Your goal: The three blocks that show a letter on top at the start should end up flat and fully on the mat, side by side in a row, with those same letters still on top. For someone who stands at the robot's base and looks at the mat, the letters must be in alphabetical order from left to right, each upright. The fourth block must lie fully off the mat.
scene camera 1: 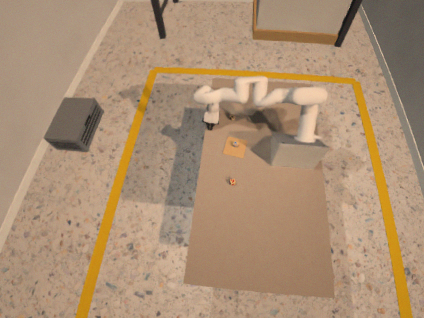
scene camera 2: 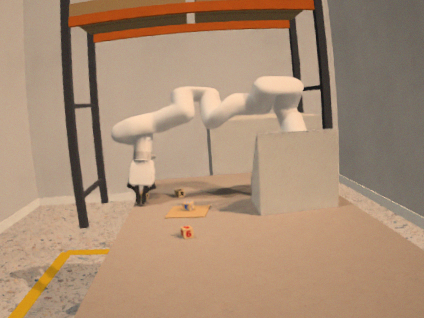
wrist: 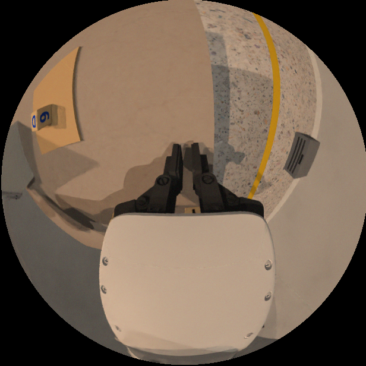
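Seen in the pictures: gripper, fingertip midpoint: [scene camera 1: 209, 129] [scene camera 2: 140, 204]; arm's base, link origin: [scene camera 1: 304, 139] [scene camera 2: 301, 156].
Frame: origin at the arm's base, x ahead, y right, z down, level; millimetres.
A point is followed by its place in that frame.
Observation:
My gripper [scene camera 1: 210, 127] @(x 615, y 50, z 157 mm) [scene camera 2: 141, 202] @(x 615, y 50, z 157 mm) [wrist: 186, 153] is shut and empty, pointing down low near the brown surface's edge, beyond the mat. A block with dark characters [scene camera 2: 148, 195] @(x 614, y 168, z 152 mm) [wrist: 192, 210] shows in part close behind it, off the mat. The orange mat [scene camera 1: 234, 153] @(x 406, y -100, z 163 mm) [scene camera 2: 175, 214] @(x 451, y -87, z 162 mm) [wrist: 65, 75] holds one block with blue characters [scene camera 1: 235, 144] @(x 412, y -48, z 132 mm) [scene camera 2: 189, 205] @(x 404, y -57, z 140 mm) [wrist: 47, 116]; the wrist view shows a D on its top and a 6 on a side. A block with red characters [scene camera 1: 232, 181] @(x 375, y -310, z 136 mm) [scene camera 2: 186, 232] @(x 373, y -323, z 146 mm) and another dark-lettered block [scene camera 1: 231, 117] @(x 485, y 170, z 138 mm) [scene camera 2: 179, 193] @(x 479, y 162, z 147 mm) lie off the mat. Their top characters are too small to read.
The robot's grey base block [scene camera 1: 298, 152] @(x 36, y -116, z -30 mm) [scene camera 2: 297, 172] @(x 30, y -116, z 32 mm) stands to the right of the mat in the scene views. A dark grey box [scene camera 1: 75, 123] [wrist: 301, 155] sits outside the yellow floor line [scene camera 1: 120, 172] [wrist: 276, 95]. A rack [scene camera 2: 71, 125] stands behind.

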